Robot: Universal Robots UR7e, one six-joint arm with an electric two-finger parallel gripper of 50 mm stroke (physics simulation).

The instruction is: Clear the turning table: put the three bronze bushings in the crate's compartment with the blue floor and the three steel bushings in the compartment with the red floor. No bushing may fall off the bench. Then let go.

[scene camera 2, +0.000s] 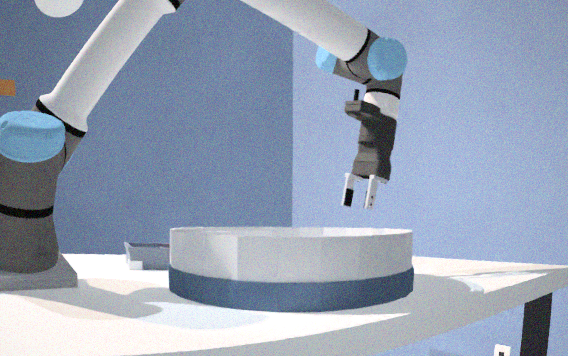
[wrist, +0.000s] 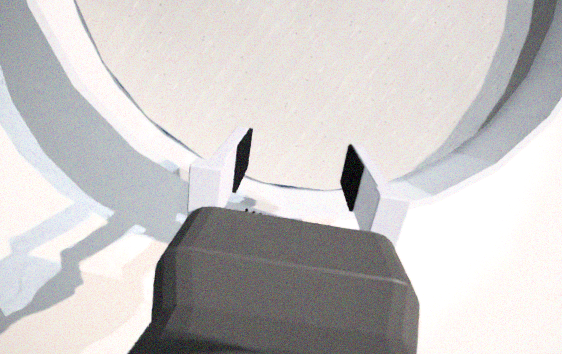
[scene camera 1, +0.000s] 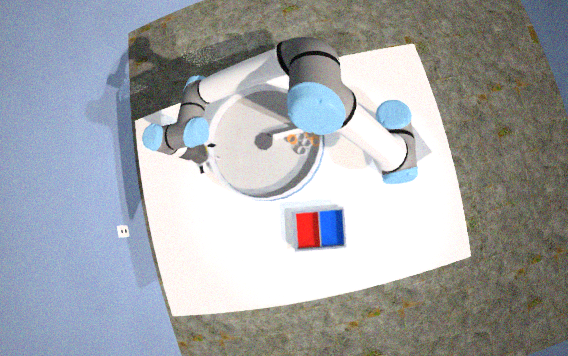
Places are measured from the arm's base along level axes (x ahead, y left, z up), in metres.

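Where they show: gripper, fingertip midpoint: point(scene camera 2: 357, 207) point(wrist: 297, 155) point(scene camera 1: 216, 152); arm's base, origin of the base link: point(scene camera 2: 16, 253).
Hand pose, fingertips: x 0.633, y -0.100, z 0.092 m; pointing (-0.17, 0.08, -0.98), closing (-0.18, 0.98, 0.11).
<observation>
Things, the pixels of their top centre, and the offset from my fingertips. "spot": a spot on its surface instead. Level surfaces: height alone.
- crate's red-floored compartment, surface spot: point(scene camera 1: 307, 230) spot: dy +0.332, dx -0.241, dz -0.137 m
- blue-floored compartment, surface spot: point(scene camera 1: 331, 228) spot: dy +0.344, dx -0.328, dz -0.137 m
- white bar, surface spot: point(scene camera 1: 280, 133) spot: dy -0.018, dx -0.231, dz -0.042 m
- dark centre hub, middle of its top: point(scene camera 1: 264, 141) dy -0.015, dx -0.161, dz -0.081 m
- crate, surface spot: point(scene camera 2: 150, 257) spot: dy +0.274, dx -0.340, dz -0.114 m
- white bench, its level: dz -0.143 m
The round turning table point(scene camera 1: 240, 162) point(scene camera 2: 295, 260) point(wrist: 300, 75) has a raised rim. In scene camera 1, bronze bushings point(scene camera 1: 291, 139) and steel bushings point(scene camera 1: 301, 149) stand in a tight cluster at its right side, beside a white bar; the blue arm joint partly hides the cluster, so I cannot tell their full count. The wrist view shows no bushing. The crate's red-floored compartment point(scene camera 1: 307, 230) and blue-floored compartment point(scene camera 1: 331, 228) both look empty. My gripper point(scene camera 1: 206, 157) point(scene camera 2: 358, 204) point(wrist: 297, 155) is open and empty, above the turning table's left rim, opposite the cluster.
The white bar point(scene camera 1: 280, 133) reaches from the dark centre hub point(scene camera 1: 263, 141) towards the cluster. The crate point(scene camera 2: 150, 257) stands on the white bench point(scene camera 1: 230, 260), apart from the turning table. The arm's upper links pass over the back right of the turning table.
</observation>
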